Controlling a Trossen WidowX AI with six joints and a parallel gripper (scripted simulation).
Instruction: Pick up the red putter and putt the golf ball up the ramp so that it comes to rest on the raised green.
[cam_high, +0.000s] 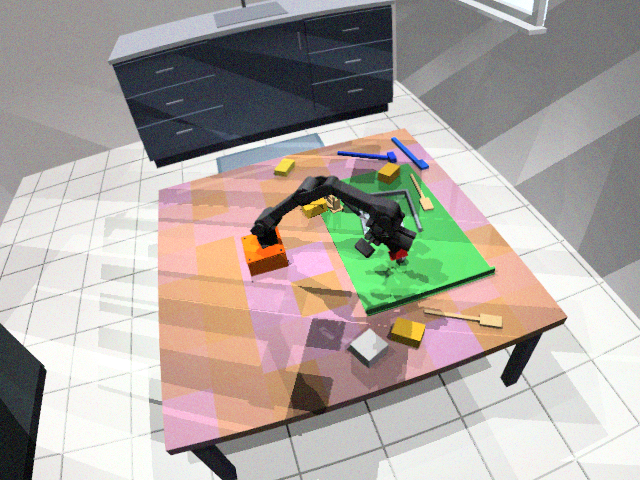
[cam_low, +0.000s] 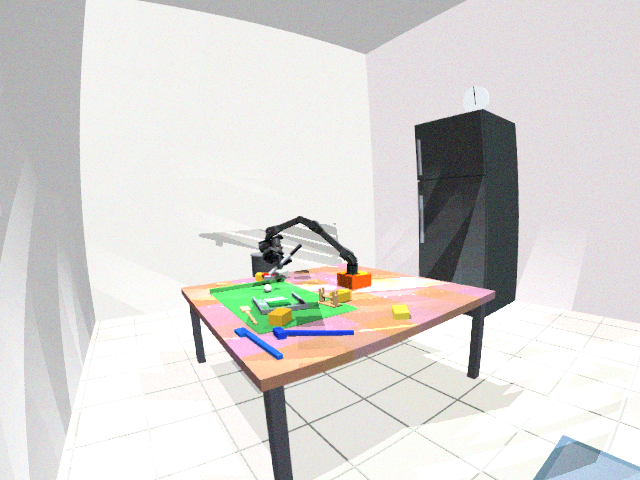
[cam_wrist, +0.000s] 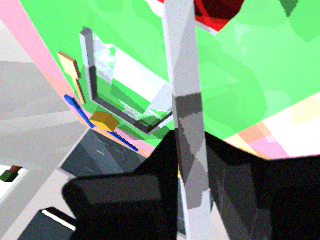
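My gripper tip is 11 cm above the white golf ball, 6 cm short of it and 5 cm to the left of it. The rest, counted from my gripper tip: green mat (14 cm ahead, 13 cm below, 12 cm to the left); red putter (3 cm above, 2 cm behind); small wooden rack (37 cm to the left, 9 cm below, 1 cm ahead).
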